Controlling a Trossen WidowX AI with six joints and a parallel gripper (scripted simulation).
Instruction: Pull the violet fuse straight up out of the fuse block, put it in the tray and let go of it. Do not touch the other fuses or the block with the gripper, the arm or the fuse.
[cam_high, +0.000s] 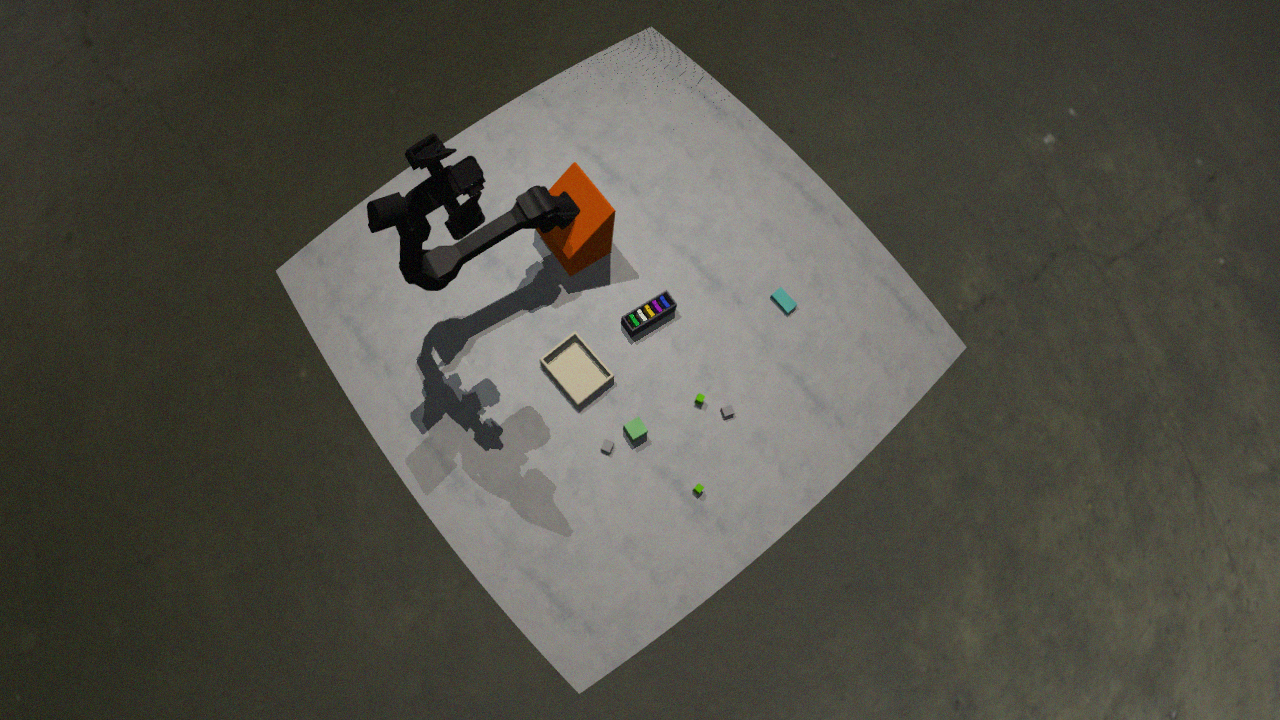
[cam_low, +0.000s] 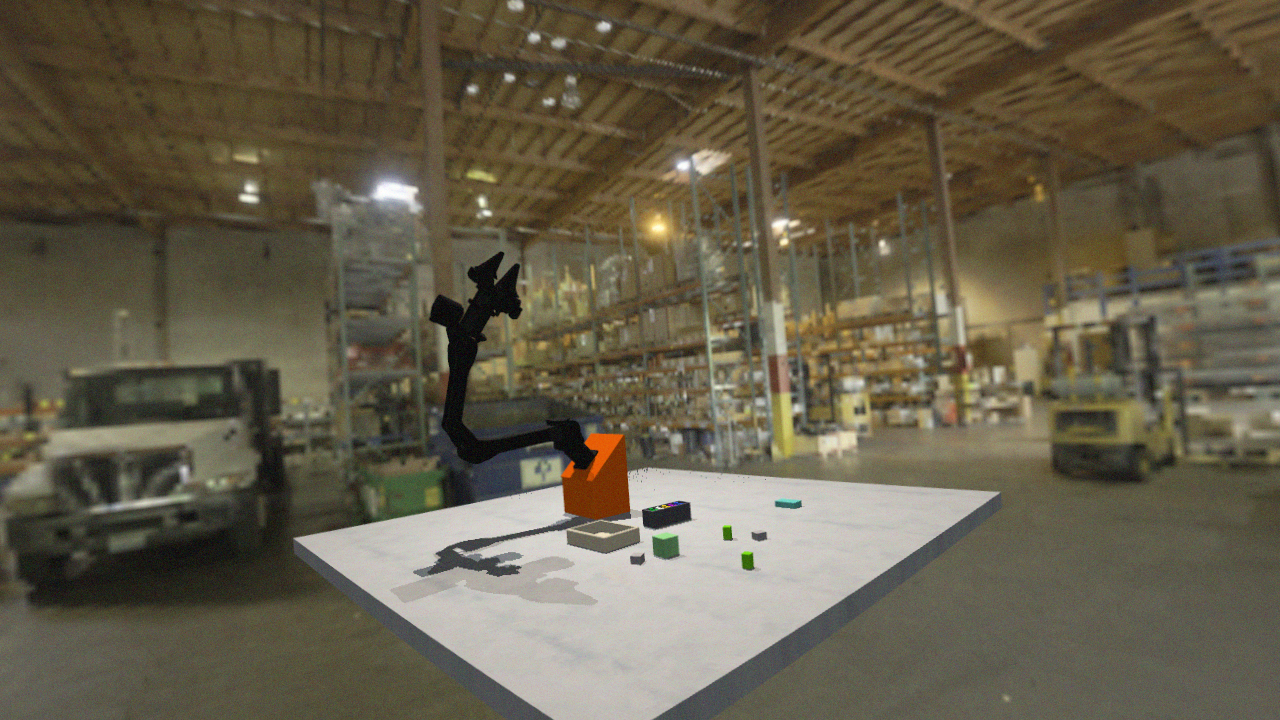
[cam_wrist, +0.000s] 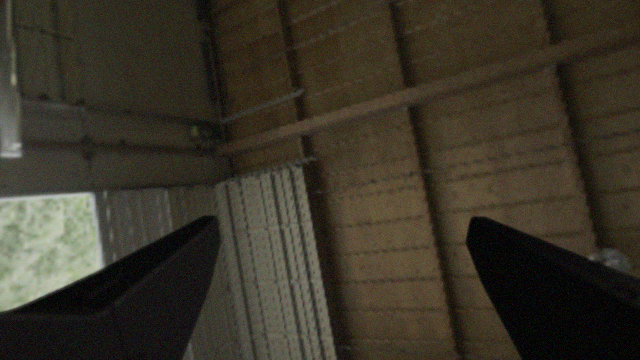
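The violet fuse is 640 mm below my gripper tip, 300 mm to the left of it and 180 mm ahead of it. Round my gripper tip: beige tray: 670 mm below, 190 mm ahead, 80 mm to the left; green cube: 650 mm below, 370 mm ahead, 110 mm to the left; teal block: 660 mm below, 570 mm to the left, 320 mm ahead.
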